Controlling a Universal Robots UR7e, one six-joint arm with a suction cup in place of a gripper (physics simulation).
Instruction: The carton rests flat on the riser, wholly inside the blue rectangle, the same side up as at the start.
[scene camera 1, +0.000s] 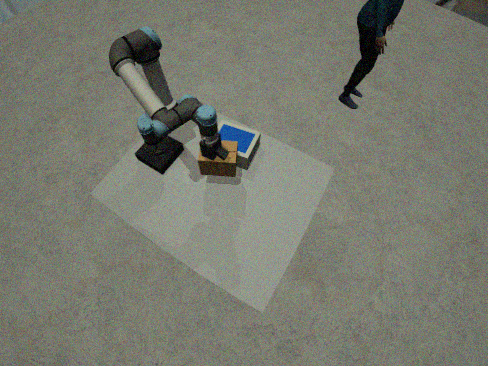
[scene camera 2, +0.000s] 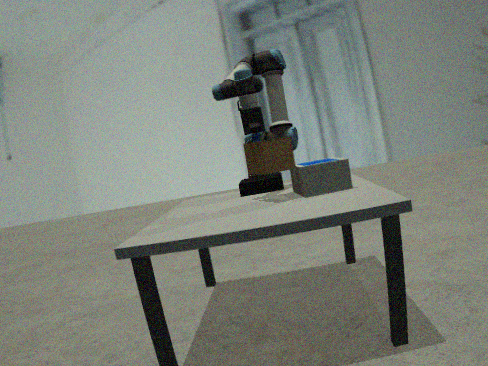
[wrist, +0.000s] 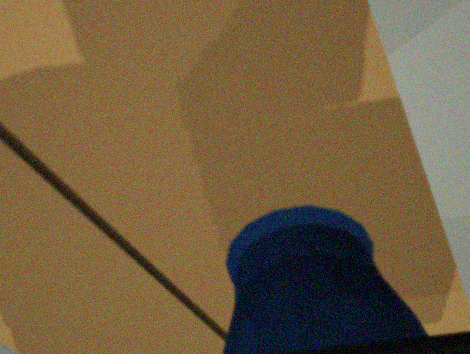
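Seen in the pictures: hand at its tool point: (wrist: 294, 233); arm's base at its link origin: (scene camera 1: 157, 145) (scene camera 2: 263, 176).
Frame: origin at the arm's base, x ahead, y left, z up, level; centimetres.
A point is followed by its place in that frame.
Note:
The orange-brown carton (scene camera 1: 218, 169) @[x 45.3, y -4.9, z 11.3 cm] (scene camera 2: 270, 156) @[x 52.2, y 0.7, z 11.4 cm] (wrist: 125, 150) @[x 45.4, y 0.3, z 17.9 cm] hangs on my suction cup (scene camera 2: 255, 136) (wrist: 302, 225), clear of the table, roughly level. A dark line runs across its top in the wrist view. In scene camera 1 my black tool hides the cup, and the carton overlaps the near left part of the riser in that view. The grey riser (scene camera 1: 243, 161) @[x 51.7, y 11.0, z 1.1 cm] (scene camera 2: 325, 179) @[x 53.7, y 20.3, z -1.1 cm] stands on the table with a pale top. The blue rectangle (scene camera 1: 238, 136) @[x 43.0, y 22.6, z 5.4 cm] (scene camera 2: 316, 162) @[x 43.7, y 19.8, z 5.4 cm] lies on that top, partly hidden by the tool and carton in scene camera 1. The carton is not over the rectangle's middle.
The pale table (scene camera 1: 280, 200) @[x 78.7, y 1.6, z -6.6 cm] (scene camera 2: 260, 221) @[x 87.6, y -8.9, z -6.6 cm] carries the riser and my arm's black base (scene camera 1: 160, 154) @[x 6.0, y -5.0, z 0.4 cm] (scene camera 2: 261, 185) @[x 12.2, y -2.5, z -2.9 cm], which stands to the left of the carton in scene camera 1. A person (scene camera 1: 369, 50) stands on the floor beyond the table.

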